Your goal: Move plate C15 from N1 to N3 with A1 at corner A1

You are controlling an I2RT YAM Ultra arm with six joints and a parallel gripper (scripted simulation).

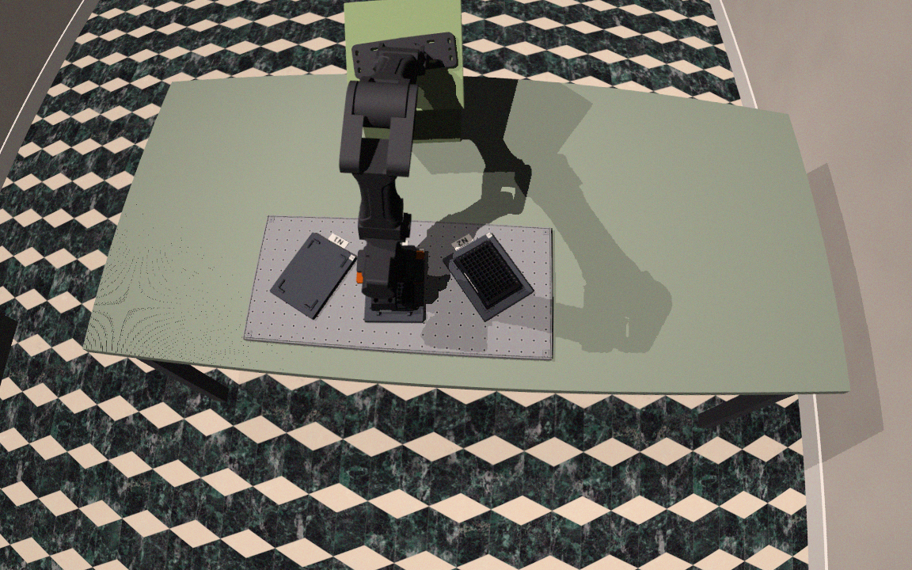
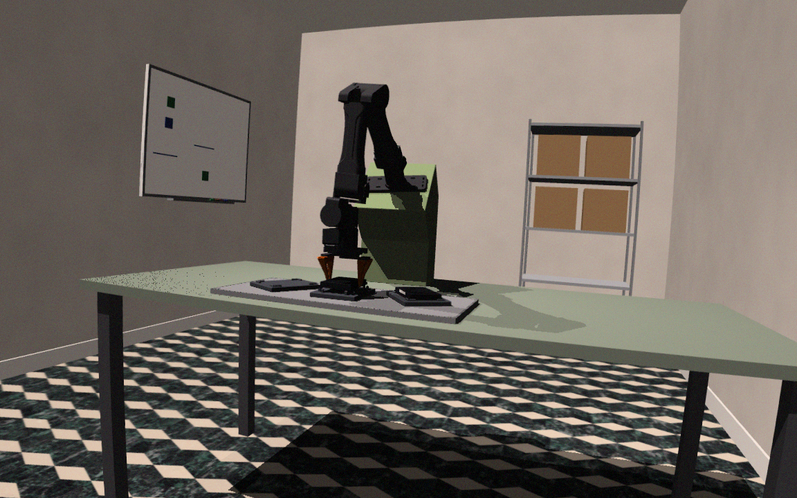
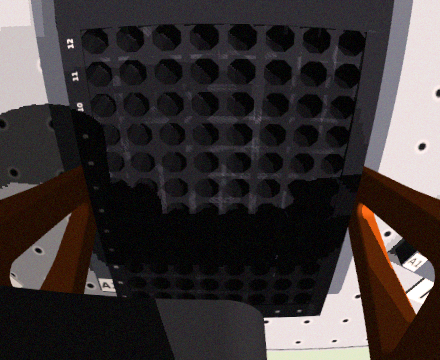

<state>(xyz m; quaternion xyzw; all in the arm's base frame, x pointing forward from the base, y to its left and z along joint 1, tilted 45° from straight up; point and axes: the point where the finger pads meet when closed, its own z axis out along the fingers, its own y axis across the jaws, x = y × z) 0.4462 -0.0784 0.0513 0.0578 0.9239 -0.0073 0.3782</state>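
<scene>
Right now my hand is 30 mm above the landing nest N3. From my hand the other things lie so: plate nest N1 (170 mm to the right, 50 mm behind, 30 mm below); then N1 label (130 mm behind, 110 mm to the right, 30 mm below).
</scene>
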